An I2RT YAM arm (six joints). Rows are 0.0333 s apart.
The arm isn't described. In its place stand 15 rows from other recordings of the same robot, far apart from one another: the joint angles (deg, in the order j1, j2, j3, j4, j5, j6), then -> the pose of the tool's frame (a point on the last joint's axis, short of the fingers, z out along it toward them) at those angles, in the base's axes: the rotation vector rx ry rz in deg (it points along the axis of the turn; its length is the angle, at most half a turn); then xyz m.
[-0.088 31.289 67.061 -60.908 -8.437 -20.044] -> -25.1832, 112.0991, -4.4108, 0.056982, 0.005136, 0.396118
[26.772 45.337 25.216 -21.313 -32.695 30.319] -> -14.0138, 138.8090, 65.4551, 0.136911, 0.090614, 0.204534
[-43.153 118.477 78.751 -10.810 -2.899 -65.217] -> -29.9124, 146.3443, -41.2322, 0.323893, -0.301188, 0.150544
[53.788 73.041 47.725 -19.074 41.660 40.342] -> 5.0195, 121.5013, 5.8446, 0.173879, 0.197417, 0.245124
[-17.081 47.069 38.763 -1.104 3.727 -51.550] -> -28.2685, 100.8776, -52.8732, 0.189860, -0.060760, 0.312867
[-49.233 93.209 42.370 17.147 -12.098 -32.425] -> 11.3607, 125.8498, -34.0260, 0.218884, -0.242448, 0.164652
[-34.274 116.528 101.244 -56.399 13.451 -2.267] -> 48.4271, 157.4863, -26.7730, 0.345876, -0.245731, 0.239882
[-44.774 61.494 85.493 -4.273 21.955 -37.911] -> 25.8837, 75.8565, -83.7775, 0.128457, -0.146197, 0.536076
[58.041 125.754 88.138 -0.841 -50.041 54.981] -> 34.8193, -137.3095, -91.2323, 0.231341, 0.422367, 0.165492
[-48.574 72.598 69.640 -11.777 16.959 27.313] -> 74.2590, 75.5648, -30.3925, 0.186284, -0.226798, 0.385212
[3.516 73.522 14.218 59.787 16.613 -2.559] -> 8.3512, 89.3731, -12.2172, 0.230079, 0.003940, 0.187527
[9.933 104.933 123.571 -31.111 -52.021 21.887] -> -28.3819, 102.9057, 68.5185, 0.383892, 0.095716, 0.483023
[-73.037 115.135 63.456 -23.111 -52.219 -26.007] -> 43.5510, 121.1593, 27.8263, 0.130853, -0.332552, 0.105039
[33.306 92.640 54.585 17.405 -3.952 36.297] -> 0.2606, 116.4328, 49.2555, 0.303317, 0.202224, 0.234823
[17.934 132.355 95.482 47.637 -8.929 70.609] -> 31.4268, 82.0866, 78.6855, 0.509305, 0.170643, 0.229969
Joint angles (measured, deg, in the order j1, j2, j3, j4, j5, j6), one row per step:
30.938 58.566 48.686 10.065 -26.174 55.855
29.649 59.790 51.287 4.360 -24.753 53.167
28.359 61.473 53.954 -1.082 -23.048 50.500
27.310 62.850 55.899 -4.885 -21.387 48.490
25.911 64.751 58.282 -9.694 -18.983 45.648
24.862 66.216 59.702 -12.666 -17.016 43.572
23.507 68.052 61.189 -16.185 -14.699 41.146
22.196 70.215 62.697 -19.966 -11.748 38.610
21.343 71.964 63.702 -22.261 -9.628 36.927
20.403 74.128 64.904 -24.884 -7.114 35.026
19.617 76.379 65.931 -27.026 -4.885 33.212
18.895 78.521 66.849 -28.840 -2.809 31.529
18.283 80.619 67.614 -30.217 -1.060 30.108
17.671 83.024 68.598 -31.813 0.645 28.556
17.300 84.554 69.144 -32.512 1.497 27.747
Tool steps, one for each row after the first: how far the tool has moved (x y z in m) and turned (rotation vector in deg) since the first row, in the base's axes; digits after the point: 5 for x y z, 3 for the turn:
0.00730 -0.00297 0.00091 -3.737 1.490 -2.625
0.01585 -0.00570 0.00074 -7.663 3.175 -5.334
0.02278 -0.00835 0.00017 -10.689 4.387 -7.691
0.03198 -0.01235 -0.00185 -15.009 5.955 -10.796
0.03907 -0.01562 -0.00477 -18.247 7.037 -13.146
0.04766 -0.02024 -0.00996 -22.337 8.684 -15.804
0.05690 -0.02510 -0.01706 -27.132 10.792 -18.663
0.06400 -0.02816 -0.02288 -30.523 12.309 -20.506
0.07233 -0.03167 -0.03009 -34.584 14.182 -22.456
0.08058 -0.03441 -0.03812 -38.470 15.933 -23.867
0.08822 -0.03710 -0.04593 -42.107 17.514 -25.022
0.09552 -0.03924 -0.05393 -45.303 18.993 -25.819
0.10346 -0.04129 -0.06271 -48.774 20.661 -26.283
0.10858 -0.04239 -0.06846 -50.629 21.654 -26.440

